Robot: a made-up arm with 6 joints.
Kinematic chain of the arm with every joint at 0, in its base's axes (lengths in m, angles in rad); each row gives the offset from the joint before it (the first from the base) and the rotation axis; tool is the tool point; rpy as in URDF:
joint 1: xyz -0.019 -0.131 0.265 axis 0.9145 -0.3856 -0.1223
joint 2: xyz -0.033 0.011 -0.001 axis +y
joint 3: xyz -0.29 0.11 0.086 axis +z
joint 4: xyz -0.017 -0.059 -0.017 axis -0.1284 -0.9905 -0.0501
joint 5: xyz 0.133 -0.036 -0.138 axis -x
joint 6: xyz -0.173 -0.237 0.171 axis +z
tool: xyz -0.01 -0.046 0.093 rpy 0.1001 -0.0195 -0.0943
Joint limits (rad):
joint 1: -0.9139..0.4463
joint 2: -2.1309..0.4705
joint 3: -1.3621..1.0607
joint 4: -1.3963..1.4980
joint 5: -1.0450..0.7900
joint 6: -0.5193..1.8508
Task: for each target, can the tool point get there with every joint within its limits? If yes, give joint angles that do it. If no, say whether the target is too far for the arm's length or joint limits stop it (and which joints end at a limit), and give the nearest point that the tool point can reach.
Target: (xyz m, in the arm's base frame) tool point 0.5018 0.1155 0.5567
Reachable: no: joint limits stop it (at a limit: joint 1, joint 2, joint 3) | nearest point 0.1010 0.0251 0.4469 | short by 0.425 m
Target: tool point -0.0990 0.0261 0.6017
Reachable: yes | joints -0.7801 0.2410 0.0746 -0.3571 0.5398 0.8797
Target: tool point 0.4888 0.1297 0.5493
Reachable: no: joint limits stop it (at a limit: joint 1, joint 2, joint 3) | nearest point 0.0995 0.0328 0.4456 | short by 0.414 m
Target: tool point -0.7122 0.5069 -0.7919
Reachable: no: too far | nearest point -0.4515 0.2612 -0.3751 | short by 0.550 m
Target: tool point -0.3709 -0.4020 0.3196
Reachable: yes | joints -0.0119 -0.3325 0.4169 0.9437 -0.0160 0.7007
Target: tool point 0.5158 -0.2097 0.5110
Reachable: no: joint limits stop it (at a limit: joint 1, joint 2, joint 5) | nearest point 0.2087 -0.3077 0.4389 | short by 0.330 m
